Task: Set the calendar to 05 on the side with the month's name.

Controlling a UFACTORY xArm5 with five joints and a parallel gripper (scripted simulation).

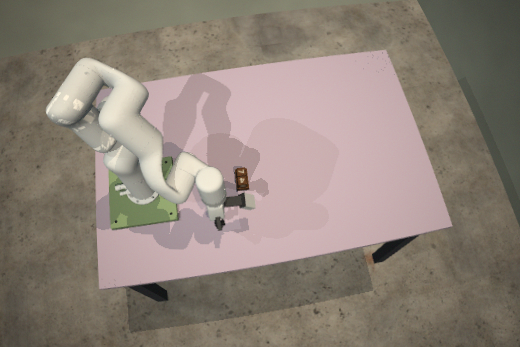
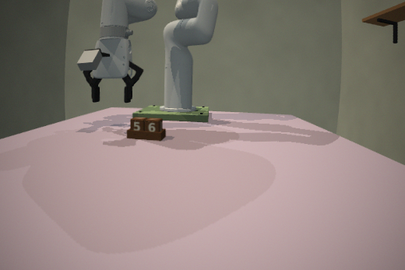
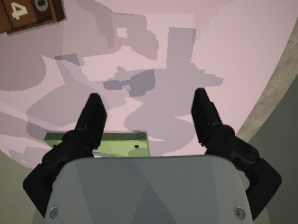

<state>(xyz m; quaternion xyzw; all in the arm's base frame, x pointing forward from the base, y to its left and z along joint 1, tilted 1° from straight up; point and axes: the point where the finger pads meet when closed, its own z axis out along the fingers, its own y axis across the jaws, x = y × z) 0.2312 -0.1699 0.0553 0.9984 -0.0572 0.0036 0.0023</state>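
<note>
Now: hand 11 cm short of the cube, 9 cm to the right of it and 5 cm above it. The rest, counted from my hand: brown calendar tray 11 cm ahead, 11 cm to the left, 6 cm below.
</note>
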